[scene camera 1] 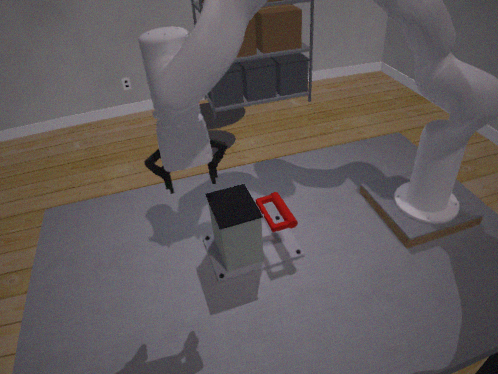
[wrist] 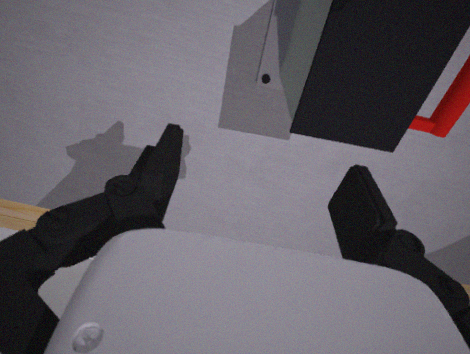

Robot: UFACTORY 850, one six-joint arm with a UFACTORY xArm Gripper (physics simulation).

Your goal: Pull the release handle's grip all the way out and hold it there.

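The release handle's red grip is a rectangular loop on the right side of a pale green box with a black top. The box stands upright on a light base plate with dark bolts at its corners. My gripper is open and empty. In the scene view it hangs above the table, behind and to the left of the box, apart from the box and the red grip. In the wrist view part of the red grip shows at the right edge, beyond the box top.
The grey table top bears the box. The arm's round base stands on a wood-edged board at the right. A metal shelf rack with boxes stands behind, by the wall. Shadows of the arm fall across the table.
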